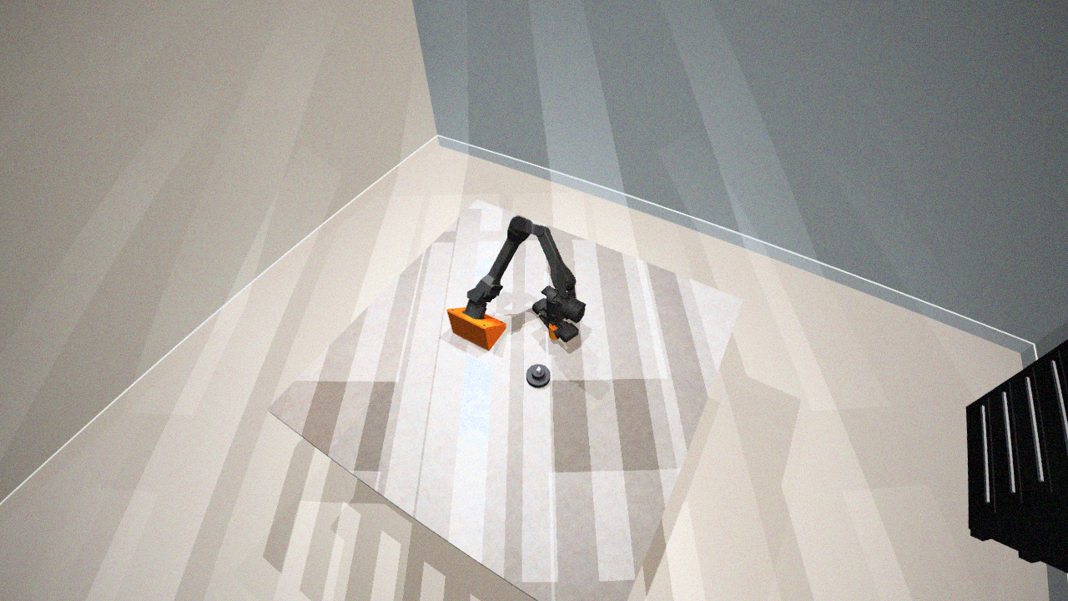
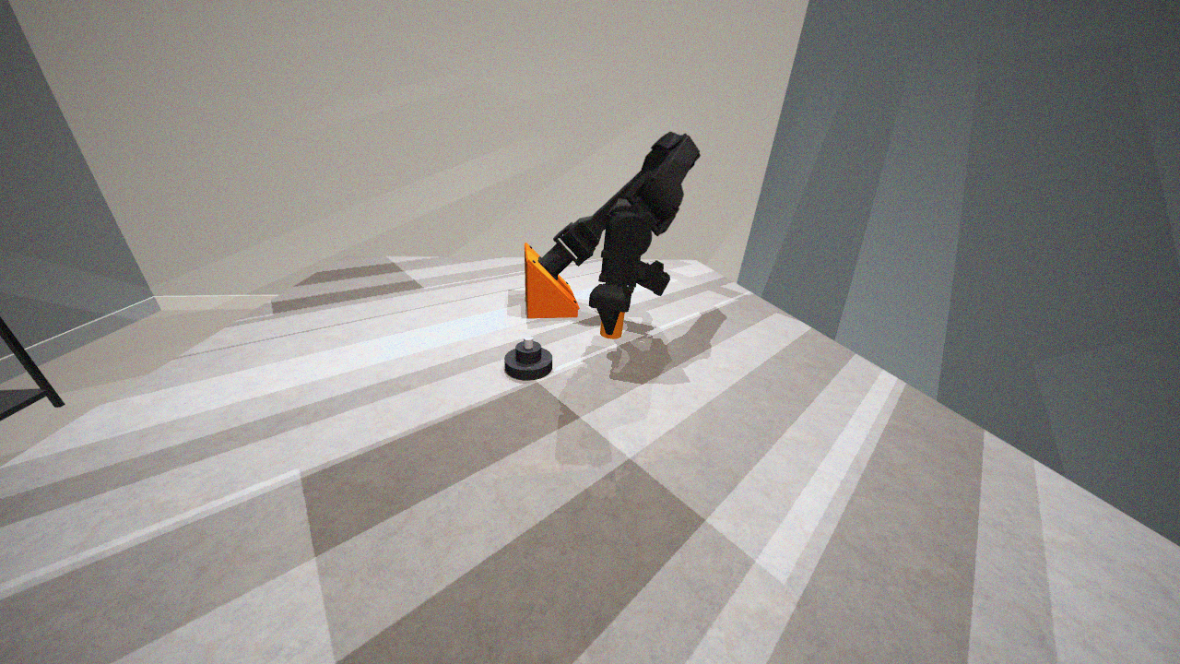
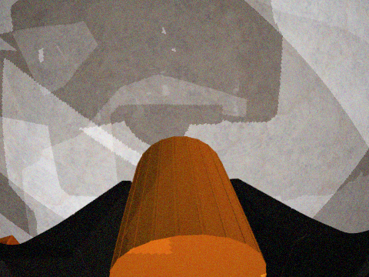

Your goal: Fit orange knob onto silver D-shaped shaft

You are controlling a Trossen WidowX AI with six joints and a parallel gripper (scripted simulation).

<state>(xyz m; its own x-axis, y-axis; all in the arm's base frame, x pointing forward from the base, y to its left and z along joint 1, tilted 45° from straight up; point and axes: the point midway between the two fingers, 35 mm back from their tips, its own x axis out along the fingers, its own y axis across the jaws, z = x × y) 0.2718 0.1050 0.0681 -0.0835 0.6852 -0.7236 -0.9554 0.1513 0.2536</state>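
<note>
Now: the round dark pedestal 40 mm ahead of my gripper tip, 150 mm to the right of it and 30 mm below it. Round my gripper tip: orange knob: 30 mm above.
</note>
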